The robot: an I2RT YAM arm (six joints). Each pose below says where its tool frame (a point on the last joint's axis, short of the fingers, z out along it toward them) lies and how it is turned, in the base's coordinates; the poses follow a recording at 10 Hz.
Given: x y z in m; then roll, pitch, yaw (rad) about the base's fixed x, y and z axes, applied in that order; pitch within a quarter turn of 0, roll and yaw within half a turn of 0.
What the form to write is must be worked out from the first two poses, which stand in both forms.
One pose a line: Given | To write
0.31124 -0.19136 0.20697 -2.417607 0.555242 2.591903 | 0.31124 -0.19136 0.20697 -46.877 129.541 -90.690
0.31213 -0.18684 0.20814 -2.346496 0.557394 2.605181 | 0.31213 -0.18684 0.20814 -48.876 126.458 -93.313
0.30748 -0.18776 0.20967 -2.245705 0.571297 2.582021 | 0.30748 -0.18776 0.20967 -50.536 121.709 -98.662
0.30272 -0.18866 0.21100 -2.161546 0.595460 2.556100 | 0.30272 -0.18866 0.21100 -50.794 117.460 -102.932
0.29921 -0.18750 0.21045 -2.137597 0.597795 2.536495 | 0.29921 -0.18750 0.21045 -51.092 116.348 -104.961
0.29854 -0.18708 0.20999 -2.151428 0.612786 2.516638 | 0.29854 -0.18708 0.20999 -49.940 116.663 -105.134
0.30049 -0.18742 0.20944 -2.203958 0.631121 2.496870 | 0.30049 -0.18742 0.20944 -47.806 118.536 -103.524
